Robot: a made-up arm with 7 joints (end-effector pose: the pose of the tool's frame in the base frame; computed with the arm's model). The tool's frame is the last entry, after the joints.
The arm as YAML. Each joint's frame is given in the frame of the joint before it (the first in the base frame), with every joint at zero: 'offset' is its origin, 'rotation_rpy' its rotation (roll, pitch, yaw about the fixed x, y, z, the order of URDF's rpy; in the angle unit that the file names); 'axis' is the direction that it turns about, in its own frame. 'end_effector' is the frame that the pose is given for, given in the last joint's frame.
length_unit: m
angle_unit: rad
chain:
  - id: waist
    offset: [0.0, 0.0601, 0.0]
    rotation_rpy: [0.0, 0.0, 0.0]
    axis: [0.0, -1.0, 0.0]
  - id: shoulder
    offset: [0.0, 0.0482, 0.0]
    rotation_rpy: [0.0, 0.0, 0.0]
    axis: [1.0, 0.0, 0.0]
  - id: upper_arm
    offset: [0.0, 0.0, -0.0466]
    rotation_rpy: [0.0, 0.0, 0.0]
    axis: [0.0, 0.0, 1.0]
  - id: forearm
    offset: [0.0, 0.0, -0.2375]
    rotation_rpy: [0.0, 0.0, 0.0]
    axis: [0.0, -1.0, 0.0]
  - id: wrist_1
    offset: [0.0, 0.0, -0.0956]
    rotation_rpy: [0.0, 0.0, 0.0]
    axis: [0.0, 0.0, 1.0]
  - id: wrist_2
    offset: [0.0, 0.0, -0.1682]
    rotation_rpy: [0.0, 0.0, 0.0]
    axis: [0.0, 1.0, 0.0]
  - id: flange
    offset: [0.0, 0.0, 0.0]
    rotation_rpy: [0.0, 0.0, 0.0]
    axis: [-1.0, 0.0, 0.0]
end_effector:
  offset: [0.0, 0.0, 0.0]
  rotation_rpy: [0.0, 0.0, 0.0]
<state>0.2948 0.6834 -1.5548 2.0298 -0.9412 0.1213 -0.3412</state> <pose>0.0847 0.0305 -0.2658 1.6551 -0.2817 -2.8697</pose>
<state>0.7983 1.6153 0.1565 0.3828 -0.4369 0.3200 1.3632</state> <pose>0.0401 0.6359 0.0968 0.4203 -0.5402 -0.0211</pose>
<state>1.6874 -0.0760 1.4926 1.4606 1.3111 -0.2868 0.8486</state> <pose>0.3274 0.3452 0.0590 -1.5396 1.3302 -2.4086</pose>
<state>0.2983 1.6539 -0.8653 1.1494 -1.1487 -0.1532 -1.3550</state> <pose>0.1933 0.5142 -0.0976 1.4894 0.9389 -2.4423</pose>
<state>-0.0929 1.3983 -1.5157 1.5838 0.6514 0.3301 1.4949</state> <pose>-0.0141 0.3396 -0.3077 -1.6405 0.2037 -0.9449</pose>
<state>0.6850 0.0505 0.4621 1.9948 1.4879 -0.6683 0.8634</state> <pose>0.2742 0.2242 0.0046 3.0099 0.7614 2.4782</pose>
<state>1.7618 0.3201 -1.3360 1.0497 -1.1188 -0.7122 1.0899</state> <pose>0.4458 0.0278 0.1404 -0.1659 1.0476 3.0849</pose>
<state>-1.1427 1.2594 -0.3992 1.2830 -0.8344 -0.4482 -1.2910</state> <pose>-0.0885 0.4199 -0.2965 1.1732 -0.3301 -2.0733</pose>
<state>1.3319 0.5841 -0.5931 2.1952 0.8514 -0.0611 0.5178</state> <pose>0.2114 0.0801 0.1312 1.9095 -0.2726 2.6587</pose>
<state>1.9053 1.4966 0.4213 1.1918 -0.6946 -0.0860 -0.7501</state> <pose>-0.1411 0.4964 0.1877 -1.9279 -0.6027 -1.2353</pose>
